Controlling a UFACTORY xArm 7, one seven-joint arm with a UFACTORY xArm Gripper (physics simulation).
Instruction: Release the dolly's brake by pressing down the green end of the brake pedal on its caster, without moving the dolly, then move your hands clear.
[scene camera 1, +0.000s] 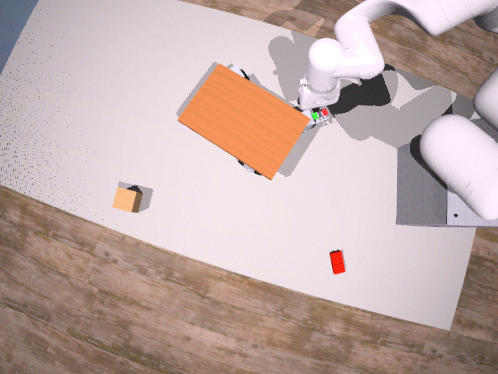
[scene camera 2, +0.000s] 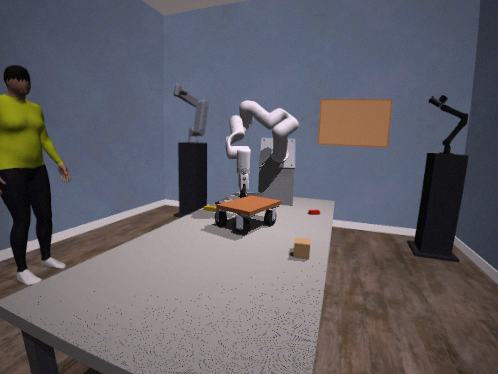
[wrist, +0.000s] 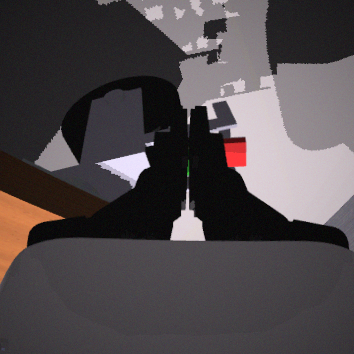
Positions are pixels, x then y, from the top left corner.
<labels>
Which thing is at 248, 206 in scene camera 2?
A dolly.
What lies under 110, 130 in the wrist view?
A dolly.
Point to the gripper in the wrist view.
187, 130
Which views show the dolly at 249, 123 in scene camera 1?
Scene camera 1, scene camera 2 and the wrist view: all of them.
</labels>
